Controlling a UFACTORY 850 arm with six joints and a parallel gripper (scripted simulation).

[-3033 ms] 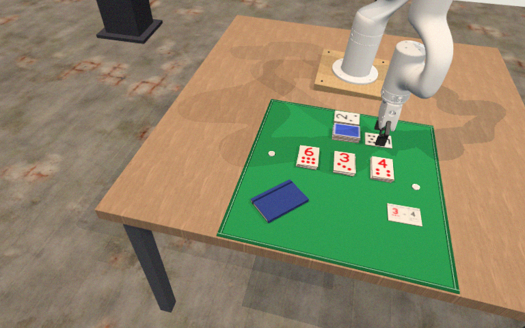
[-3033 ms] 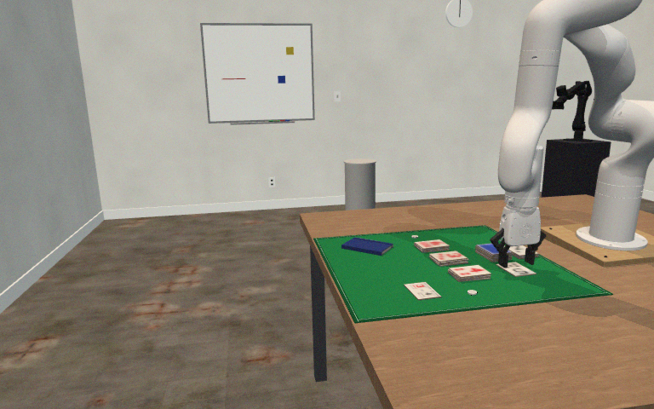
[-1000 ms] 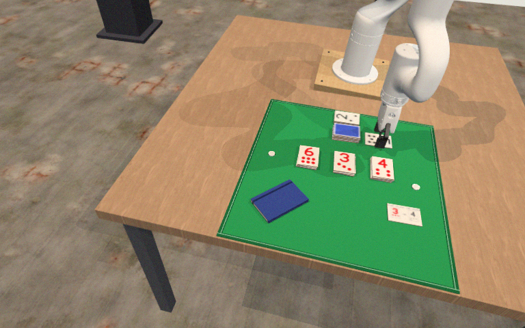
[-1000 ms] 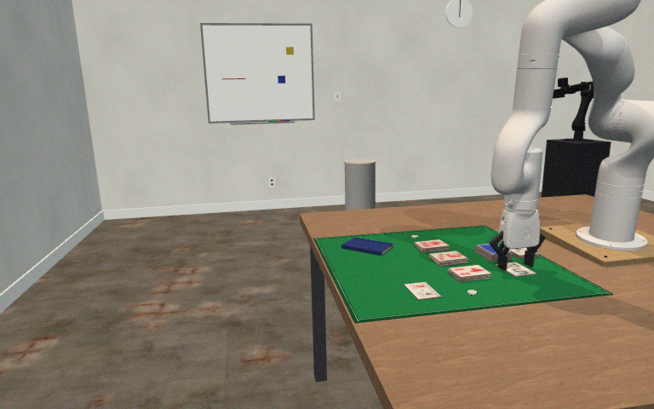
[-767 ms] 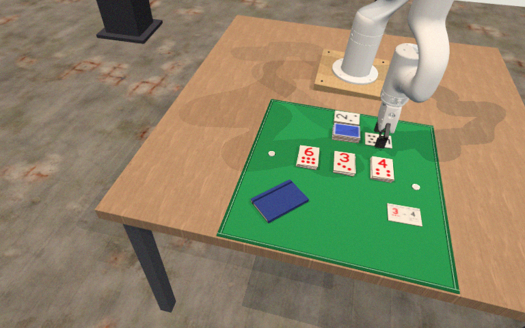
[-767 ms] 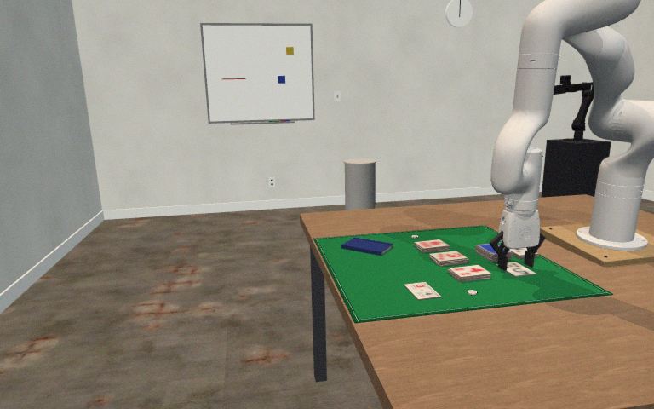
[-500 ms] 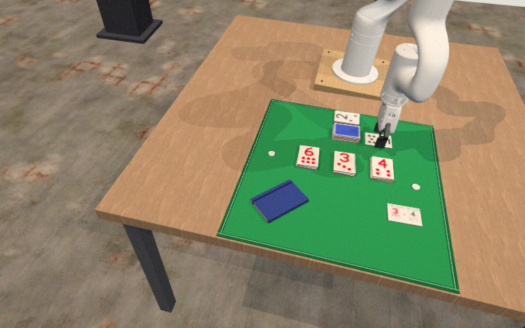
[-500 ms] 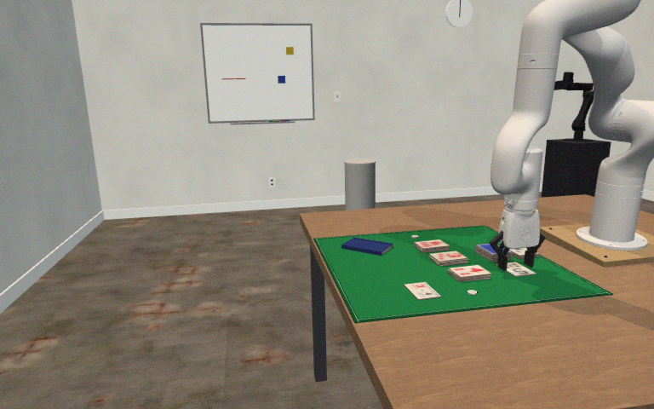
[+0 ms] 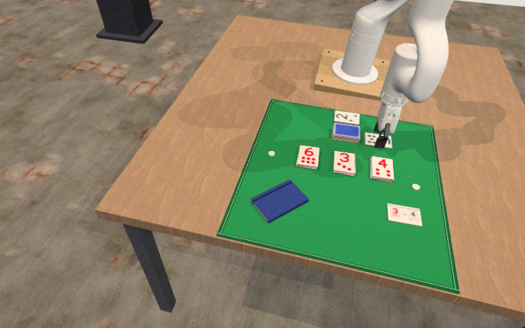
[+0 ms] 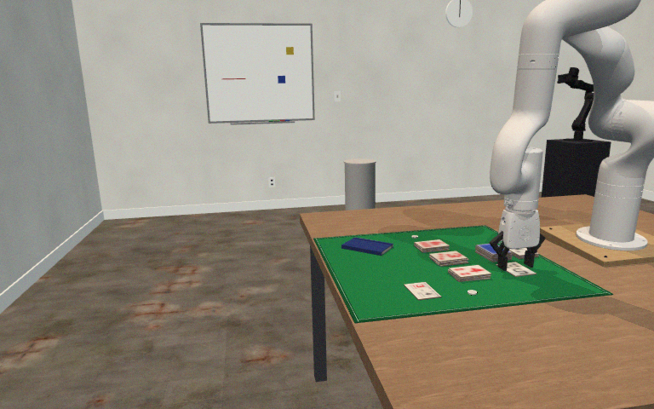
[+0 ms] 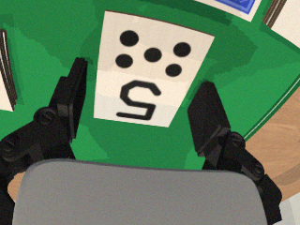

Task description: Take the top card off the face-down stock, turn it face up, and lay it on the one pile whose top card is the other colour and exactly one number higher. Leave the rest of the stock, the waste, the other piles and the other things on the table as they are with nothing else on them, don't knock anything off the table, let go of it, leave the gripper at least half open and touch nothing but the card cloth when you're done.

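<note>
My hand is 2 cm above the black 5 card. The rest, counted from my hand: green card cloth: 18 cm ahead, 12 cm to the right, 3 cm below; small reference card: 31 cm ahead, 6 cm to the left, 2 cm below; black 2: 9 cm behind, 11 cm to the right, 1 cm below.
</note>
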